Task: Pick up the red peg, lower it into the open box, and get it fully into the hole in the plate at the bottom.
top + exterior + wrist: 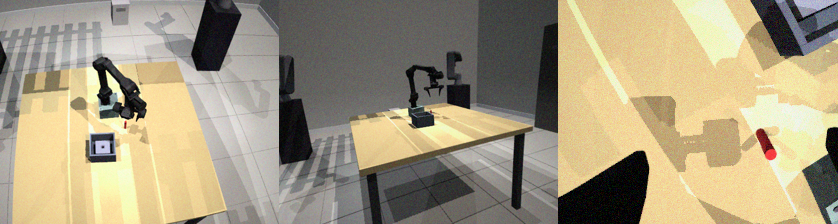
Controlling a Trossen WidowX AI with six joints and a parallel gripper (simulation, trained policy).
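Now: the red peg 190 mm below my gripper tip, 80 mm behind it and 10 mm to the right of it. Round my gripper tip: dark box: 200 mm below, 170 mm to the right, 80 mm ahead; plate: 180 mm below, 170 mm to the right, 80 mm ahead.
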